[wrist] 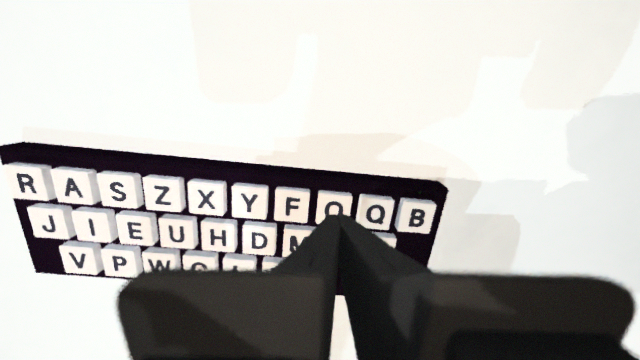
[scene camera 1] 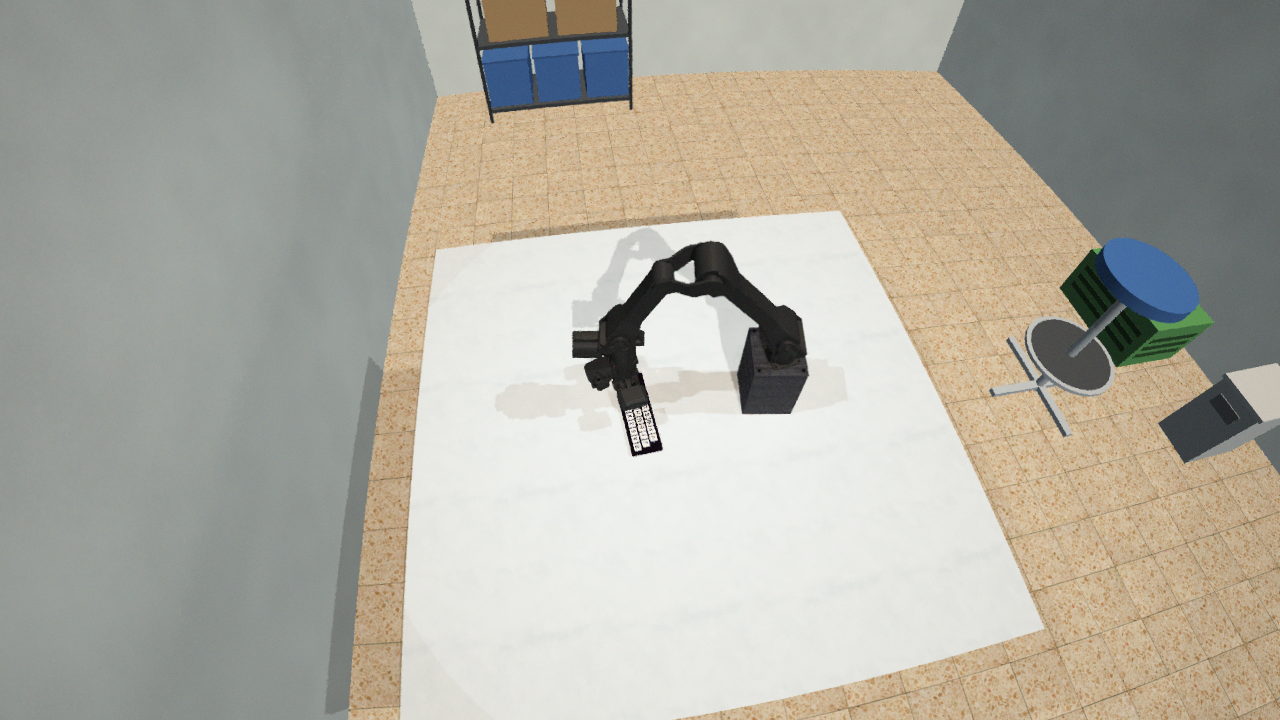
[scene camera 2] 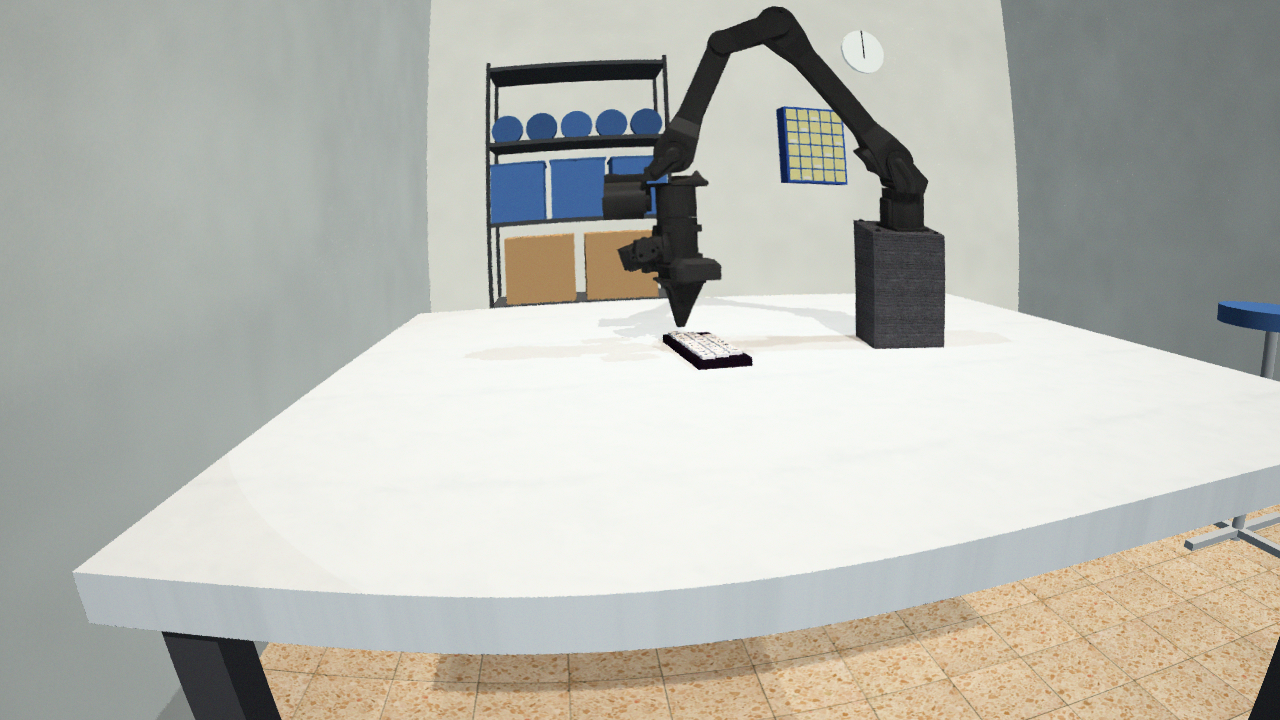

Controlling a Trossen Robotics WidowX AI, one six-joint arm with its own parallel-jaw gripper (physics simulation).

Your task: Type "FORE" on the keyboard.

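Pixels of known places: gripper, fingertip midpoint: (wrist: 336, 224) (scene camera 1: 624, 391) (scene camera 2: 680, 327); arm's base, link origin: (scene camera 1: 781, 354) (scene camera 2: 903, 228).
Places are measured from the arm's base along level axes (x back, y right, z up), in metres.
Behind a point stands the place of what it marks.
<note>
The keyboard (scene camera 1: 646, 451) @(y -0.065, x -0.323, z -0.165 m) (scene camera 2: 723, 362) @(y -0.066, x -0.324, z -0.168 m) (wrist: 225, 171) @(y 0.038, x -0.349, z -0.164 m) lies flat, with white lettered keys on a dark base. My gripper (scene camera 2: 682, 324) @(y 0.091, x -0.333, z -0.146 m) (wrist: 336, 224) @(y 0.091, x -0.333, z -0.146 m) is shut and empty, pointing down at the keyboard's far part in the scene camera 2 view. In the wrist view its fingertips overlap the lower edge of the O key (wrist: 333, 202) @(y 0.090, x -0.337, z -0.159 m), hiding the bottom of its letter. Contact cannot be told. The F key (wrist: 292, 205) @(y 0.071, x -0.335, z -0.159 m) is just left of it. The R key (wrist: 27, 183) @(y -0.050, x -0.340, z -0.159 m) is at the upper left, and the E key (wrist: 135, 231) @(y -0.006, x -0.317, z -0.159 m) is in the middle row. The fingers hide several lower keys.
The arm's dark pedestal (scene camera 1: 769, 389) @(y -0.043, x -0.035, z -0.063 m) (scene camera 2: 899, 286) @(y -0.042, x -0.038, z -0.084 m) stands on the white table (scene camera 1: 716, 555) @(y -0.329, x -0.249, z -0.175 m) (scene camera 2: 537, 492) @(y -0.419, x -0.586, z -0.175 m), right of the keyboard. A shelf rack (scene camera 2: 489, 188) stands behind the table. A blue stool (scene camera 1: 1147, 279) and a green crate (scene camera 1: 1172, 344) stand on the floor at the right.
</note>
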